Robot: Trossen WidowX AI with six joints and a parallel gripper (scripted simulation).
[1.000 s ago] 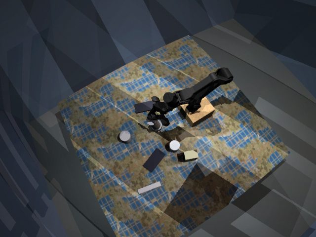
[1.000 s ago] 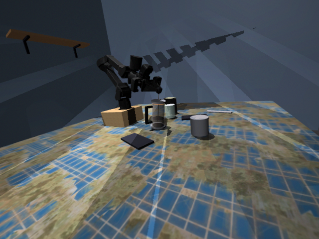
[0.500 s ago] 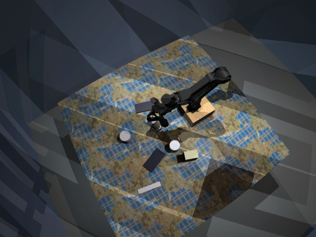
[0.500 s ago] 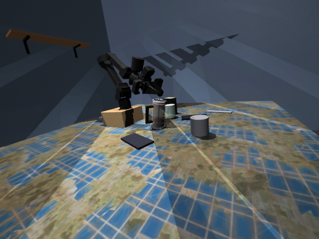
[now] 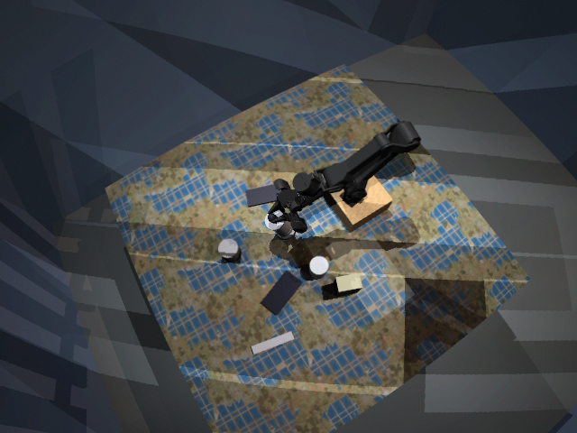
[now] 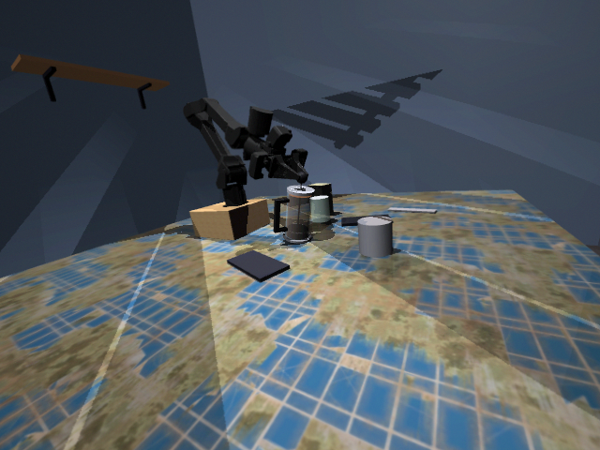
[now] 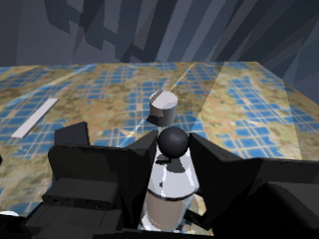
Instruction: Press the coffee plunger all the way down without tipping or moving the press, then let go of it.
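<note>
The coffee press is 8 cm below my gripper tip and 4 cm behind it. Also, from my gripper tip: grey bar 30 cm to the left, 27 cm ahead, 17 cm below; cream block 33 cm to the left, 12 cm below, 5 cm behind.
</note>
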